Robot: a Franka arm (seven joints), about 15 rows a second.
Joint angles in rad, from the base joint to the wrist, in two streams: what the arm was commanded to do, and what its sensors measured. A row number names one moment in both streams.
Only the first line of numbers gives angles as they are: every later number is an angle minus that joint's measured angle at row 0.
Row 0, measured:
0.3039, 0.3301, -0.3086, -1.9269, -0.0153, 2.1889, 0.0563
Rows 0 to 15, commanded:
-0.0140, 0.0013, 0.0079, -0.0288, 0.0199, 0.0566, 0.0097
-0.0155, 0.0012, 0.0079, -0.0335, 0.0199, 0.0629, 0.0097
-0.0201, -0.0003, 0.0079, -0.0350, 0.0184, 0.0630, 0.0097
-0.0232, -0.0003, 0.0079, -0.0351, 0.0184, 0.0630, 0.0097
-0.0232, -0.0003, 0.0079, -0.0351, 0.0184, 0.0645, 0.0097
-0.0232, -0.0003, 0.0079, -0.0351, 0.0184, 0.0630, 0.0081
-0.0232, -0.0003, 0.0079, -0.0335, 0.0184, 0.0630, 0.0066
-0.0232, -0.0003, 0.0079, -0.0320, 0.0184, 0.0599, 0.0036
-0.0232, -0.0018, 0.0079, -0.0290, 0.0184, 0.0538, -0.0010
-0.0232, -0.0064, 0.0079, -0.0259, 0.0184, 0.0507, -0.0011
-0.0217, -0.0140, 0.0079, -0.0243, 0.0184, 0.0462, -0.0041
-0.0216, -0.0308, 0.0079, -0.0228, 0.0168, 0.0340, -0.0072
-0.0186, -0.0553, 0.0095, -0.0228, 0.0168, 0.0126, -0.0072
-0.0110, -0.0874, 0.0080, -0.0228, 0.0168, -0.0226, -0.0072
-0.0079, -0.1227, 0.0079, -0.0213, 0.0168, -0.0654, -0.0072
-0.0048, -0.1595, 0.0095, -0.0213, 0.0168, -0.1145, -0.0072
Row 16, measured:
-0.0088, -0.0628, 0.0027, -0.0067, 0.0003, -0.0222, 0.0022
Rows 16 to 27, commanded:
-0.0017, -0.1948, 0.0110, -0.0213, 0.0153, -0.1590, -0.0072
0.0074, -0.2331, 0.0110, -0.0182, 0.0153, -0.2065, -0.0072
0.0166, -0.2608, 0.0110, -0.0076, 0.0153, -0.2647, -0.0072
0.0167, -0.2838, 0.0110, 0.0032, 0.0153, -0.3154, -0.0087
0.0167, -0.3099, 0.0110, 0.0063, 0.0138, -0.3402, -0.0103
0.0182, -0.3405, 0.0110, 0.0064, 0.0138, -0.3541, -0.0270
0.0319, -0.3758, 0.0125, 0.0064, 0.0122, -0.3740, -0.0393
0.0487, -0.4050, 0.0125, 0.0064, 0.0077, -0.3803, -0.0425
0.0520, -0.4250, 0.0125, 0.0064, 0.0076, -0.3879, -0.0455
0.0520, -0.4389, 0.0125, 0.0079, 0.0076, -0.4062, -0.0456
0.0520, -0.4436, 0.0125, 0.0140, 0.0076, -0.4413, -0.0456
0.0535, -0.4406, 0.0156, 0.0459, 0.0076, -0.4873, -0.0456
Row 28, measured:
0.0451, -0.4319, 0.0179, 0.0169, 0.0002, -0.4191, -0.0299
